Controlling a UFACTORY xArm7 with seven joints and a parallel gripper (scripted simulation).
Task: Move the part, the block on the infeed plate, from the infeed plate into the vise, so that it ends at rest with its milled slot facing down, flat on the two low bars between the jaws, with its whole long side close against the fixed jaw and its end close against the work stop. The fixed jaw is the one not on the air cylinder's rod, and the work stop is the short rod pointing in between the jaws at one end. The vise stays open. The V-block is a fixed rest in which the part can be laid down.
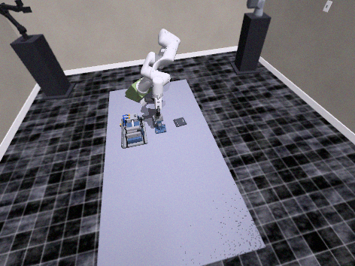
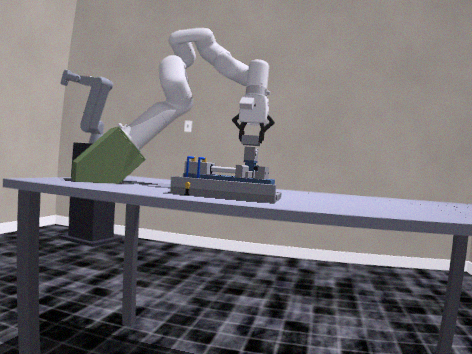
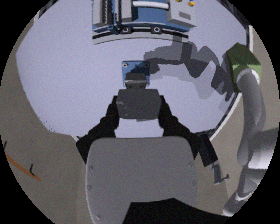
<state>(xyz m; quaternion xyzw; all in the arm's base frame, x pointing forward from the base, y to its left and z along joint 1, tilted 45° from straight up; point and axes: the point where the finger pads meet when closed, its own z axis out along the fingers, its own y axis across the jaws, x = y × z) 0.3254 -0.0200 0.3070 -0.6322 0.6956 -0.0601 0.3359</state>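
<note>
Now: the part 20 mm below my hand. From my hand the other things lie so: air cylinder (80 mm behind, 230 mm to the right, 120 mm below); then blue vise bed (10 mm ahead, 210 mm to the right, 160 mm below).
</note>
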